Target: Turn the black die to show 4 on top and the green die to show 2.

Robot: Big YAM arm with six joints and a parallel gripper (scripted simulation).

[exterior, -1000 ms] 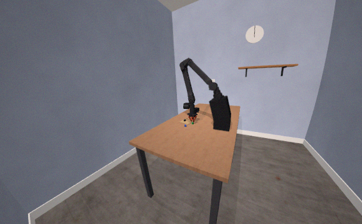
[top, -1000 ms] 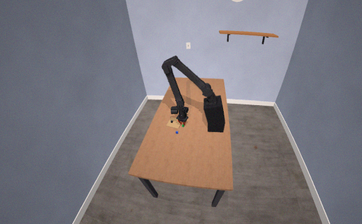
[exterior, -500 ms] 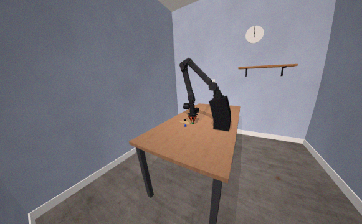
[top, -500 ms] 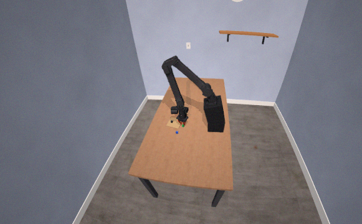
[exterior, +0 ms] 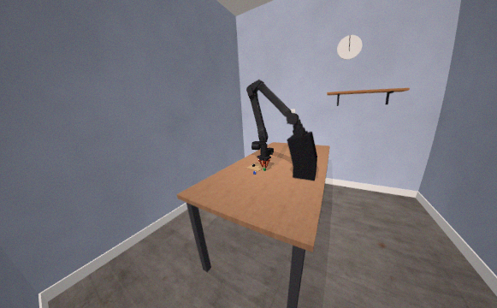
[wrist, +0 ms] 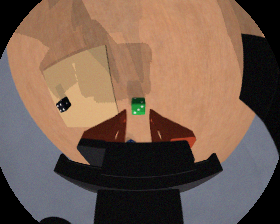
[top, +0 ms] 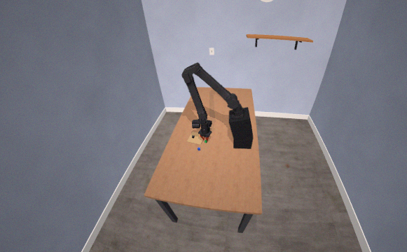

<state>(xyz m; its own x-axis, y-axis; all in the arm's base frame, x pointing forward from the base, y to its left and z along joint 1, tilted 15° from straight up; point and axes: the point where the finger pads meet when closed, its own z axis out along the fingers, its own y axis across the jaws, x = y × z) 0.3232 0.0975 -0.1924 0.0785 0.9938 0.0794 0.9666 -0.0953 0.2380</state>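
The green die lies 30 mm below my hand. Also, from my hand: black die (140 mm ahead, 20 mm to the right, 20 mm below); blue die (100 mm to the left, 30 mm below, 20 mm ahead); tan mat (110 mm ahead, 30 mm to the right, 30 mm below).
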